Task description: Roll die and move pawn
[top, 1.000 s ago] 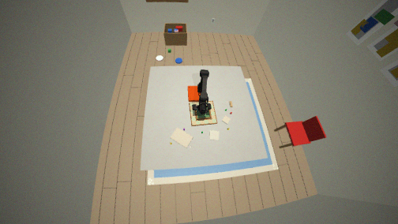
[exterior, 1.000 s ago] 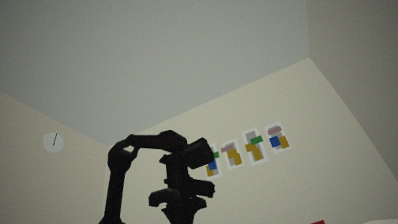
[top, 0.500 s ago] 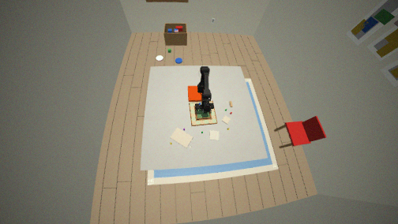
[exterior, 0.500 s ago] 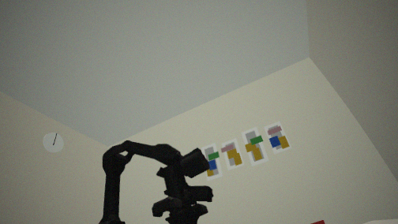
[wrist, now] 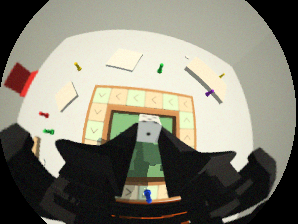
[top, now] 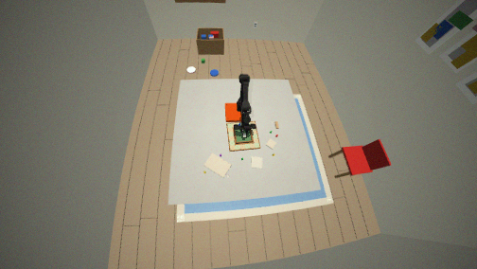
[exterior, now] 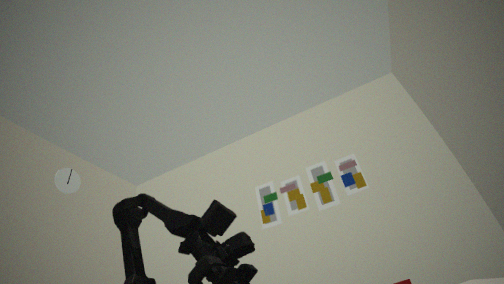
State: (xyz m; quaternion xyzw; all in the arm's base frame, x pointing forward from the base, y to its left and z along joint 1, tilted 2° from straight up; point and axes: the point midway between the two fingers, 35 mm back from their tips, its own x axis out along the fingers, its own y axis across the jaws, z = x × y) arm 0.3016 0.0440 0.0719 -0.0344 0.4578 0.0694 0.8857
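My gripper tip is now 140 mm past the blue pawn, 60 mm above it and 50 mm to the left of it. Round my gripper tip: die: right at my gripper tip; then green dice tray: 80 mm below, 40 mm behind.
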